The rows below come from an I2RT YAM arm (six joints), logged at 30 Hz.
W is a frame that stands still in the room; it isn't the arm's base.
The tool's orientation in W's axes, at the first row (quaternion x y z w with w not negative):
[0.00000, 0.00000, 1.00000, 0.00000]
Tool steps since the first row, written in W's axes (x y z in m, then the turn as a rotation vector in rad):
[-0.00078, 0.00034, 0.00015, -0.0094, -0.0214, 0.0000]
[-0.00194, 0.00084, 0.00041, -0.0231, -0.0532, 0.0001]
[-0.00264, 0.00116, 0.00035, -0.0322, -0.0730, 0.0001]
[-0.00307, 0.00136, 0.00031, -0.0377, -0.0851, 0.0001]
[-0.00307, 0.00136, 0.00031, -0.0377, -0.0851, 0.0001]
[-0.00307, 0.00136, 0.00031, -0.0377, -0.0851, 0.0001]
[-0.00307, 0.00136, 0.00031, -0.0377, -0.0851, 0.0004]
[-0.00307, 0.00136, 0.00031, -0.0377, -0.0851, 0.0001]
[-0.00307, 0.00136, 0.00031, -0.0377, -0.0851, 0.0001]
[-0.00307, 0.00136, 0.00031, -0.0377, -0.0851, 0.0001]
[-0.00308, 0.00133, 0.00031, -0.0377, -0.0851, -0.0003]
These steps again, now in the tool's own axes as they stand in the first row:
[0.00078, -0.00034, 0.00015, 0.0094, 0.0214, 0.0000]
[0.00194, -0.00084, 0.00041, 0.0231, 0.0532, 0.0001]
[0.00264, -0.00116, 0.00035, 0.0322, 0.0730, 0.0001]
[0.00307, -0.00136, 0.00031, 0.0377, 0.0851, 0.0001]
[0.00307, -0.00136, 0.00031, 0.0377, 0.0851, 0.0001]
[0.00307, -0.00136, 0.00031, 0.0377, 0.0851, 0.0001]
[0.00307, -0.00136, 0.00031, 0.0377, 0.0851, 0.0004]
[0.00307, -0.00136, 0.00031, 0.0377, 0.0851, 0.0001]
[0.00307, -0.00136, 0.00031, 0.0377, 0.0851, 0.0001]
[0.00307, -0.00136, 0.00031, 0.0377, 0.0851, 0.0001]
[0.00308, -0.00133, 0.00031, 0.0377, 0.0851, -0.0003]

